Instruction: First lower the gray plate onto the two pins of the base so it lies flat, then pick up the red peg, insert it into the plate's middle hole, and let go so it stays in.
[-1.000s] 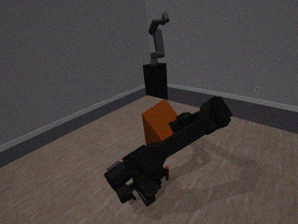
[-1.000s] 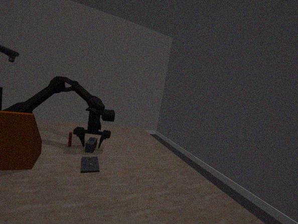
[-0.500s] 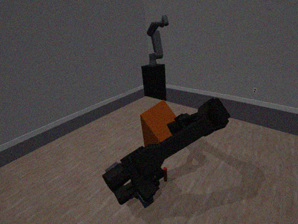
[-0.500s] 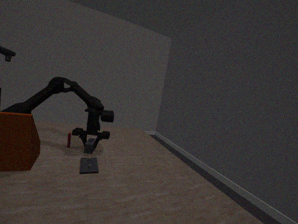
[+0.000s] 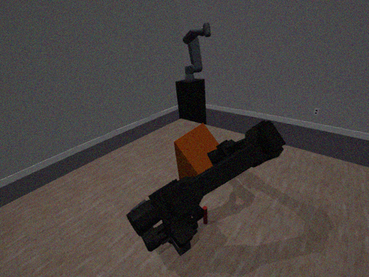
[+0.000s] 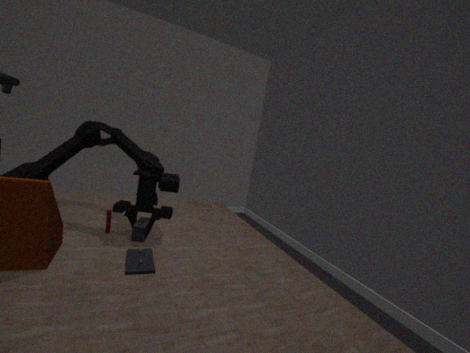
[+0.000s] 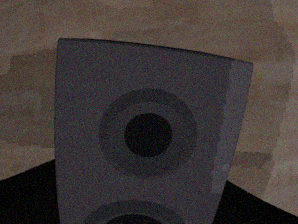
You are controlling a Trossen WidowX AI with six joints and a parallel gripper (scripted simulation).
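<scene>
My gripper tip is now 10 mm short of the base and 160 mm to the left of it. From my gripper tip the other things lie so: red peg 110 mm behind, 20 mm to the left, 30 mm above; then gray plate 30 mm above.
</scene>
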